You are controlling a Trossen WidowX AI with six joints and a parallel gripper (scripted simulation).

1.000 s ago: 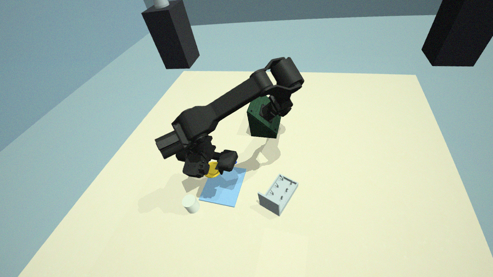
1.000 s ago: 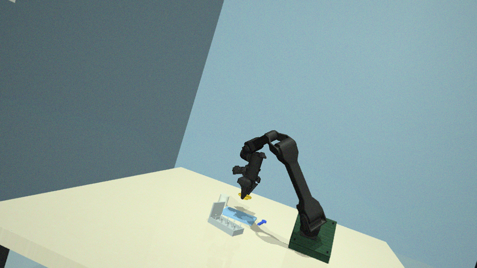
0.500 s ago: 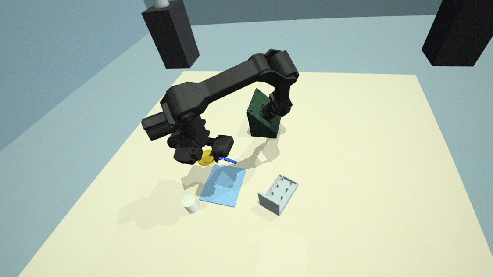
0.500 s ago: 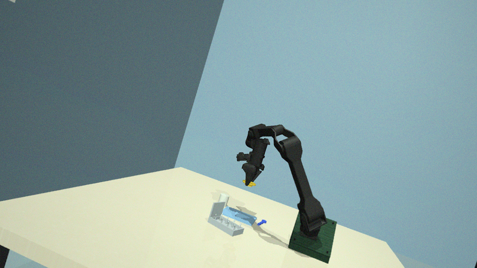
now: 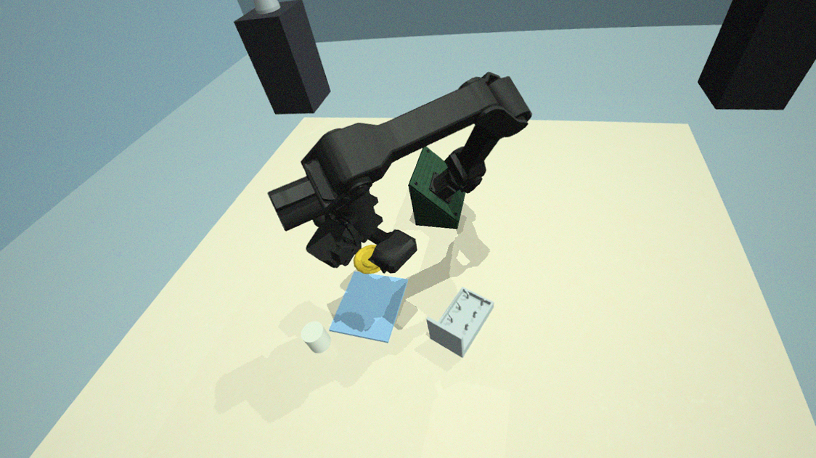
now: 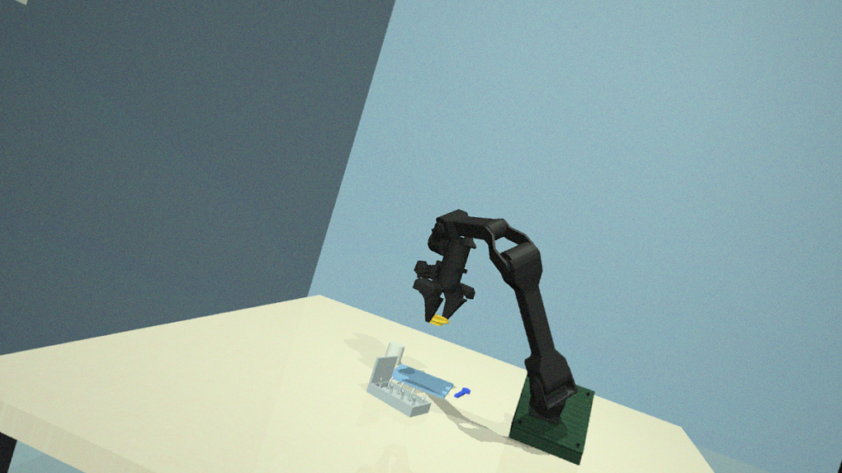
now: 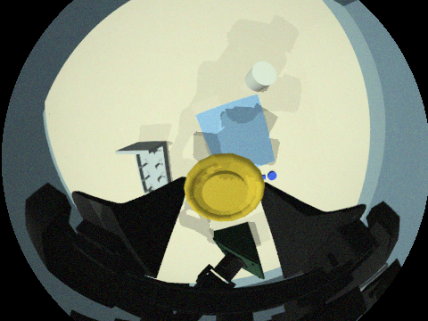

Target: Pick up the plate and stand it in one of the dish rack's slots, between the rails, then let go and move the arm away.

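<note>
My gripper tip is 10 mm short of the grey dish rack, 160 mm to the right of it and 140 mm above it. Also, from my gripper tip: yellow plate: 10 mm above; then light blue mat: 40 mm to the right, 160 mm below; then white cup: 100 mm ahead, 120 mm to the right, 140 mm below.
</note>
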